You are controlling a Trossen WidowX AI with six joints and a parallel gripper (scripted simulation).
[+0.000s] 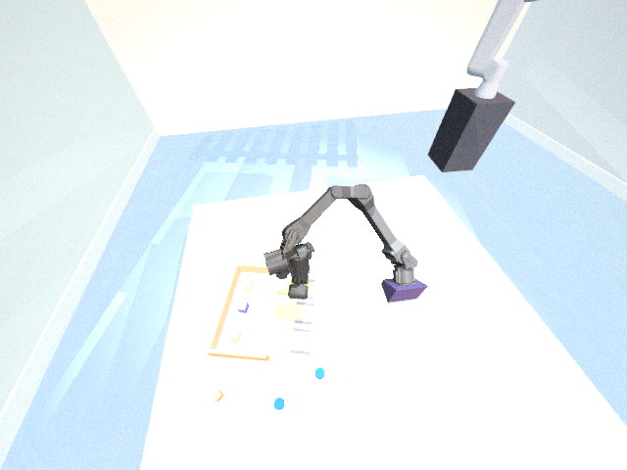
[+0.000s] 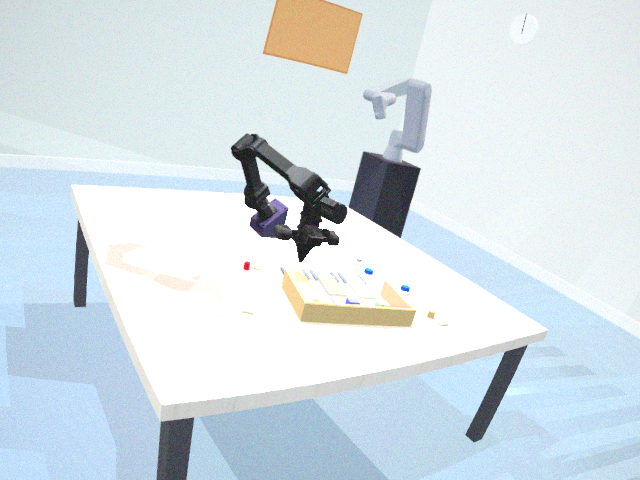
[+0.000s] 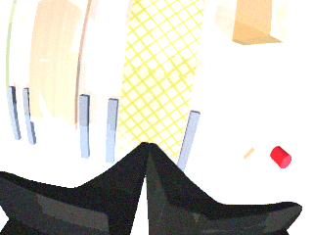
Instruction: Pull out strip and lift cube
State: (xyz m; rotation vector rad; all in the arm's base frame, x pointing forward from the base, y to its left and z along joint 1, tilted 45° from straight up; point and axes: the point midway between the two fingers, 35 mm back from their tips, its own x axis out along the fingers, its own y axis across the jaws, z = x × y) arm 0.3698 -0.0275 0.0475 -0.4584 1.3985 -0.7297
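My gripper tip is now 9 cm short of the yellow strip, 2 cm to the left of it and 4 cm above it. From my gripper tip the other things lie so: small red block 5 cm behind, 15 cm to the right, 4 cm below.
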